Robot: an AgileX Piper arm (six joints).
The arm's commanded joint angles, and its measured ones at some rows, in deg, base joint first. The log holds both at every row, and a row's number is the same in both.
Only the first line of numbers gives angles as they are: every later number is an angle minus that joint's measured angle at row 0.
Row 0, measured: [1.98 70.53 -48.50 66.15 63.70 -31.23]
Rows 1 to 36, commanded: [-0.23 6.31 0.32 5.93 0.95 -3.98]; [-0.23 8.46 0.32 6.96 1.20 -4.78]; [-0.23 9.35 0.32 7.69 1.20 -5.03]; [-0.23 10.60 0.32 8.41 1.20 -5.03]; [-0.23 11.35 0.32 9.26 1.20 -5.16]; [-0.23 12.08 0.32 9.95 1.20 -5.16]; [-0.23 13.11 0.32 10.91 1.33 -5.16]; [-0.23 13.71 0.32 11.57 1.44 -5.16]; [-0.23 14.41 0.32 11.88 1.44 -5.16]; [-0.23 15.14 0.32 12.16 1.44 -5.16]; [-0.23 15.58 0.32 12.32 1.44 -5.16]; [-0.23 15.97 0.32 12.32 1.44 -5.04]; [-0.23 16.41 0.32 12.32 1.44 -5.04]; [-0.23 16.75 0.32 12.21 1.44 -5.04]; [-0.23 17.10 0.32 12.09 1.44 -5.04]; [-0.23 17.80 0.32 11.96 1.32 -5.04]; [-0.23 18.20 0.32 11.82 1.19 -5.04]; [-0.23 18.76 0.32 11.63 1.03 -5.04]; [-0.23 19.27 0.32 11.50 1.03 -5.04]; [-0.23 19.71 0.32 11.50 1.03 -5.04]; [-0.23 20.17 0.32 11.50 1.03 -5.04]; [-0.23 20.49 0.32 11.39 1.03 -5.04]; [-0.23 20.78 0.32 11.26 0.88 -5.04]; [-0.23 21.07 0.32 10.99 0.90 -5.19]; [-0.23 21.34 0.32 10.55 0.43 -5.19]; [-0.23 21.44 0.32 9.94 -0.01 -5.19]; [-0.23 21.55 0.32 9.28 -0.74 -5.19]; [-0.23 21.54 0.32 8.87 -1.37 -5.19]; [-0.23 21.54 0.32 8.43 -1.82 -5.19]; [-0.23 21.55 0.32 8.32 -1.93 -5.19]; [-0.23 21.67 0.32 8.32 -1.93 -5.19]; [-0.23 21.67 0.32 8.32 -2.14 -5.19]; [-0.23 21.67 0.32 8.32 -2.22 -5.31]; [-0.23 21.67 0.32 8.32 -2.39 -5.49]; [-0.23 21.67 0.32 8.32 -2.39 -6.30]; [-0.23 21.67 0.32 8.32 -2.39 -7.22]
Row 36, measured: [0.00 20.99 0.00 12.03 1.83 -5.43]
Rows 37 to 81, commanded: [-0.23 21.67 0.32 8.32 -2.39 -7.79]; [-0.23 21.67 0.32 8.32 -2.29 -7.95]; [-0.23 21.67 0.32 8.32 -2.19 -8.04]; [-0.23 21.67 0.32 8.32 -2.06 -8.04]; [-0.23 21.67 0.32 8.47 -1.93 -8.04]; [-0.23 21.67 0.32 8.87 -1.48 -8.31]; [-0.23 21.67 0.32 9.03 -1.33 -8.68]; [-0.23 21.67 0.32 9.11 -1.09 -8.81]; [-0.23 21.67 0.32 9.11 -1.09 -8.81]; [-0.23 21.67 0.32 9.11 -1.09 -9.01]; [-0.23 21.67 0.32 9.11 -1.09 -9.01]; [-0.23 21.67 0.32 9.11 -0.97 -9.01]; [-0.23 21.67 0.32 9.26 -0.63 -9.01]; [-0.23 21.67 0.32 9.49 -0.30 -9.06]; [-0.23 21.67 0.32 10.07 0.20 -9.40]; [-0.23 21.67 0.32 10.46 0.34 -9.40]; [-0.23 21.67 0.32 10.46 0.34 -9.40]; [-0.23 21.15 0.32 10.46 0.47 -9.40]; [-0.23 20.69 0.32 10.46 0.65 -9.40]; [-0.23 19.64 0.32 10.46 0.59 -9.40]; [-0.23 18.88 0.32 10.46 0.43 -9.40]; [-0.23 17.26 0.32 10.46 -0.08 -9.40]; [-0.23 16.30 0.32 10.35 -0.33 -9.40]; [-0.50 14.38 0.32 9.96 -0.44 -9.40]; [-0.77 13.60 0.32 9.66 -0.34 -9.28]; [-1.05 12.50 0.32 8.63 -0.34 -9.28]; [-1.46 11.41 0.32 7.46 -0.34 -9.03]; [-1.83 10.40 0.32 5.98 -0.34 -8.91]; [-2.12 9.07 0.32 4.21 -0.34 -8.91]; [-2.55 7.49 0.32 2.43 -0.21 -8.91]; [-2.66 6.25 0.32 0.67 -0.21 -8.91]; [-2.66 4.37 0.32 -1.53 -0.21 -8.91]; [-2.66 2.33 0.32 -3.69 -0.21 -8.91]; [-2.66 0.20 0.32 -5.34 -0.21 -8.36]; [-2.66 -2.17 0.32 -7.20 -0.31 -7.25]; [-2.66 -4.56 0.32 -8.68 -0.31 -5.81]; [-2.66 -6.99 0.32 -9.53 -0.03 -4.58]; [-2.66 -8.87 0.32 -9.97 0.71 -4.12]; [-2.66 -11.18 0.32 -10.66 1.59 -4.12]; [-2.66 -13.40 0.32 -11.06 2.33 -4.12]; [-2.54 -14.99 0.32 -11.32 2.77 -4.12]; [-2.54 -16.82 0.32 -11.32 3.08 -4.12]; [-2.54 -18.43 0.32 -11.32 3.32 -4.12]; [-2.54 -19.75 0.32 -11.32 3.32 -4.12]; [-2.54 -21.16 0.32 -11.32 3.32 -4.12]
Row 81, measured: [-2.28 -15.82 0.00 -10.68 2.38 -4.31]
